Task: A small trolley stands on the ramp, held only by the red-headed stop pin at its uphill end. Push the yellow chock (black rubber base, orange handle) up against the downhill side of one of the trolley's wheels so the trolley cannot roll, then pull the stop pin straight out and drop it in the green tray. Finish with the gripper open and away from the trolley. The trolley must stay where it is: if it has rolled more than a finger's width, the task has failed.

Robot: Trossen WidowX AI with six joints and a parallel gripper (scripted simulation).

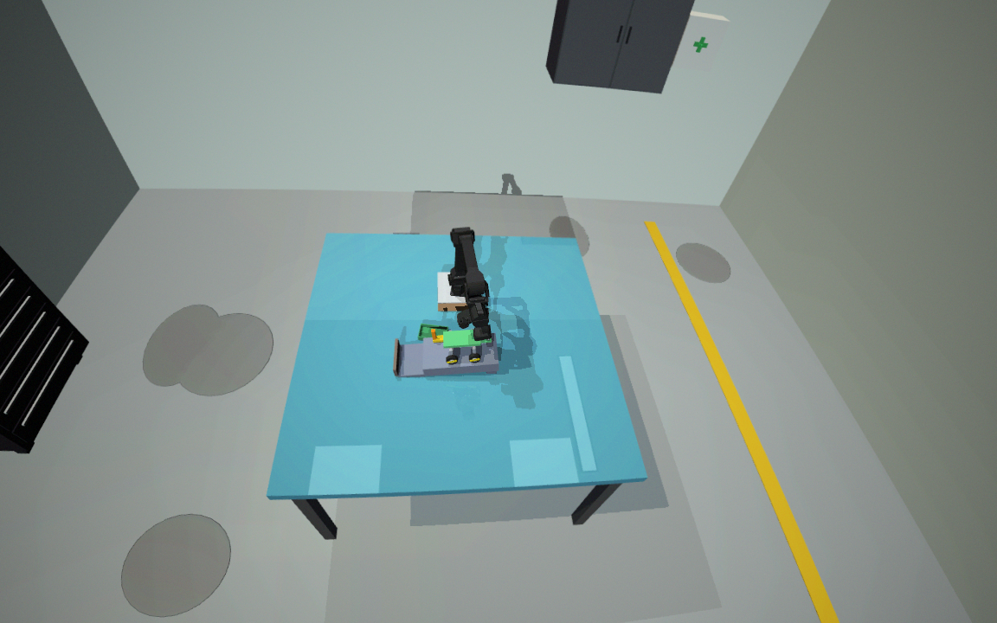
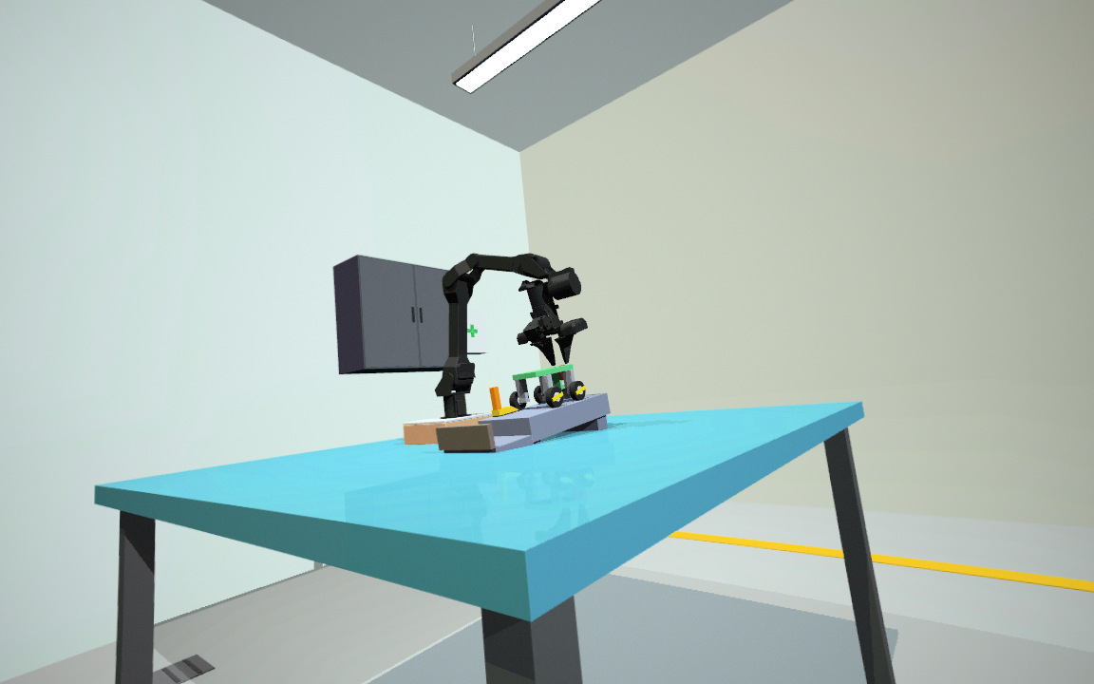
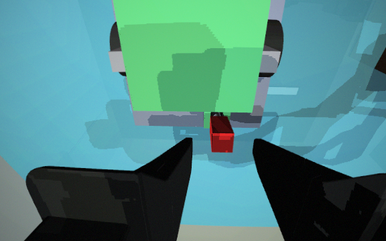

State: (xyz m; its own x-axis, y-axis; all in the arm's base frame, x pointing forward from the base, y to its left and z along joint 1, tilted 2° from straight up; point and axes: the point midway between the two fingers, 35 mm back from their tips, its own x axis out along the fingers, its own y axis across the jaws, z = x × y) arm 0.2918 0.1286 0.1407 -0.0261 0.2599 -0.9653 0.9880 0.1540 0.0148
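My gripper tip is now 1 cm to the right of the red-headed stop pin and 4 cm above it. Round my gripper tip: green-topped trolley: 3 cm ahead, 8 cm to the right, 6 cm below; grey ramp: 3 cm ahead, 9 cm to the right, 12 cm below; yellow chock: 1 cm behind, 18 cm to the right, 9 cm below.
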